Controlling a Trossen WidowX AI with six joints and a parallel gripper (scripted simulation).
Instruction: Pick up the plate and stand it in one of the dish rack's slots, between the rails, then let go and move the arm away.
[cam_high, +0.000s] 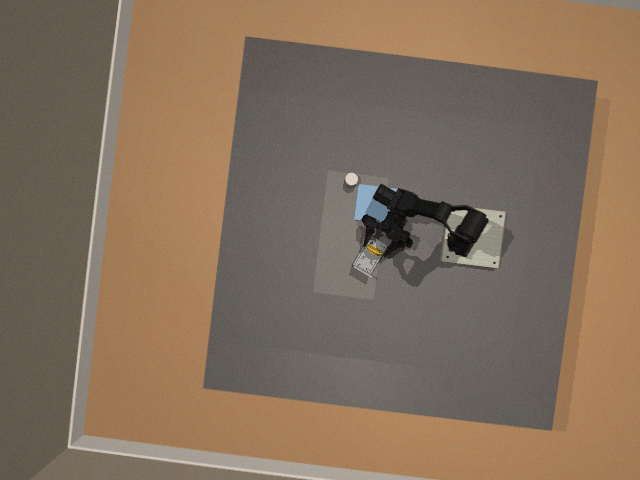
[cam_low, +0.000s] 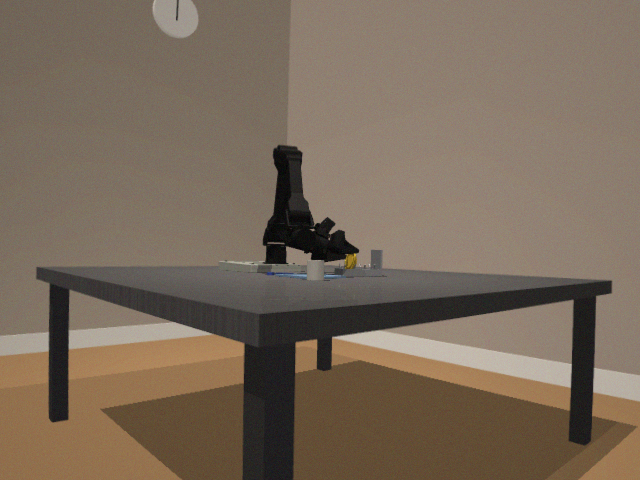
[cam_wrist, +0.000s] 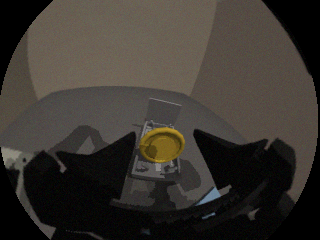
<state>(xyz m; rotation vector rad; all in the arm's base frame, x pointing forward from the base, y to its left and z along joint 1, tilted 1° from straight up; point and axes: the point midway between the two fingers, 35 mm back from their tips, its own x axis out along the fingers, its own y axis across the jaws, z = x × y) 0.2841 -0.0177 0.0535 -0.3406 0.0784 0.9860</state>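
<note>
Right now the yellow plate is 2 cm below my gripper tip and 1 cm to the right of it. Round my gripper tip: blue mat: 17 cm to the right, 6 cm below, 3 cm behind; white cup: 26 cm to the right, 6 cm ahead, 4 cm below; grey dish rack: 4 cm below, 1 cm to the left, 1 cm ahead.
</note>
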